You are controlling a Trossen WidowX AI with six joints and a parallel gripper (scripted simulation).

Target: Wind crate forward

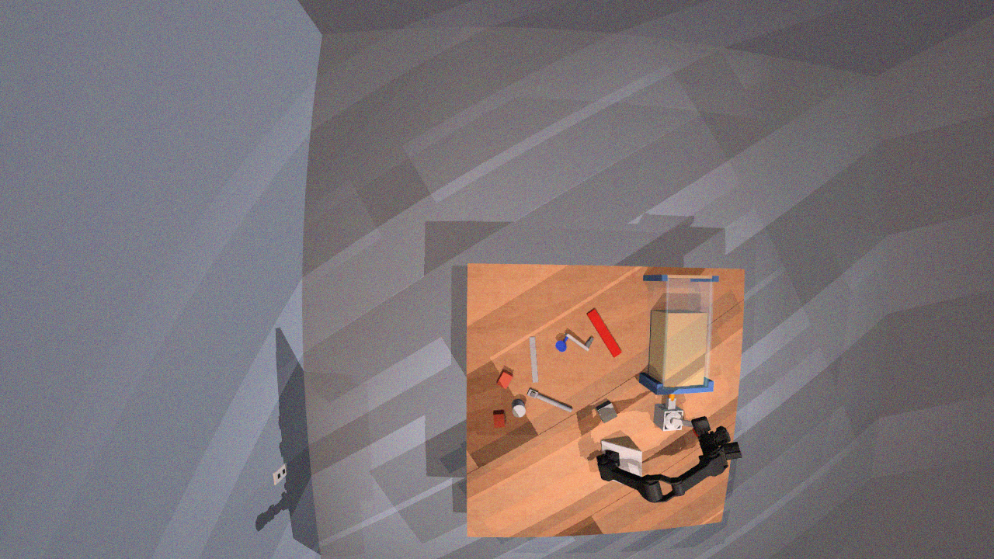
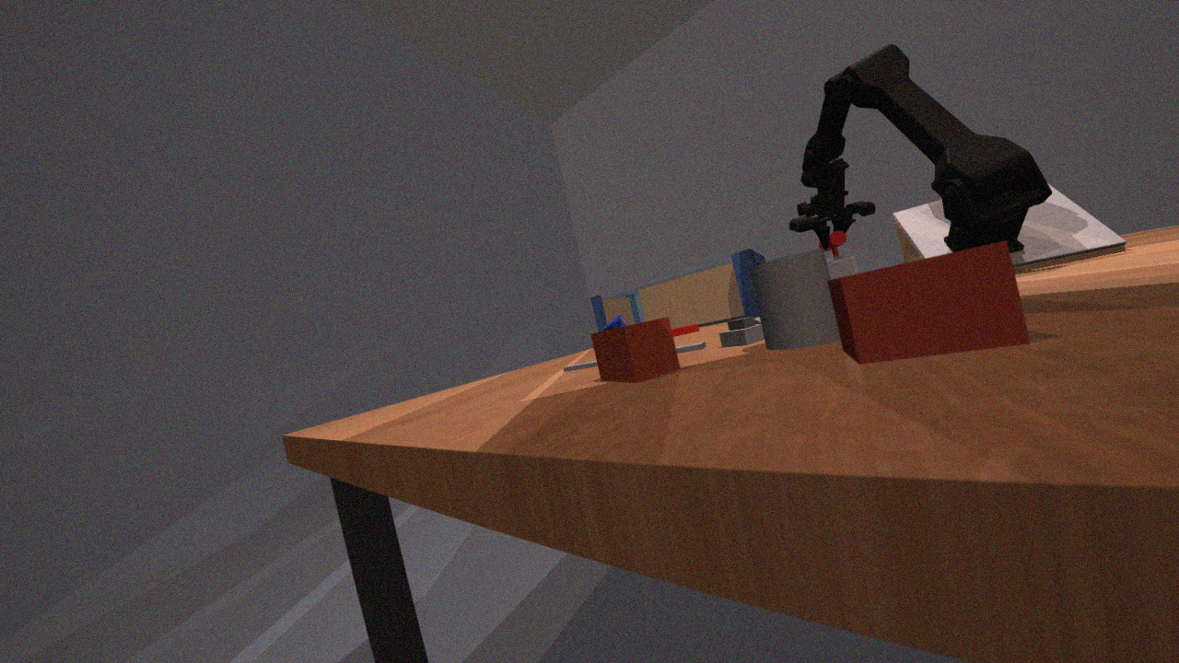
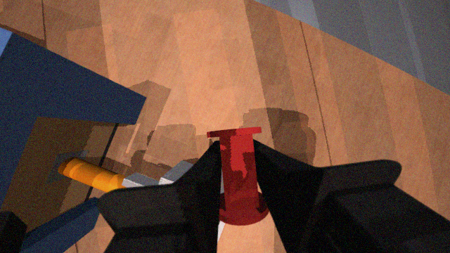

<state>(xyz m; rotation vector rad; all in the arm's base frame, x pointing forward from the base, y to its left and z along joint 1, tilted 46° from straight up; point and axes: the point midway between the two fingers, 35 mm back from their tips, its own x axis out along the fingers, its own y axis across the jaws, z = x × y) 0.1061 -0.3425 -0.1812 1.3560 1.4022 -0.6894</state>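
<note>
Right now the red-knobbed crank is 10 mm ahead of my gripper tip, 50 mm to the left of it and 30 mm below it. The rest, counted from my gripper tip: grey winch: 10 mm ahead, 100 mm to the left, 100 mm below; blue steel frame: 190 mm ahead, 90 mm to the left, 30 mm below; red grip: 10 mm behind, 20 mm to the left.
</note>
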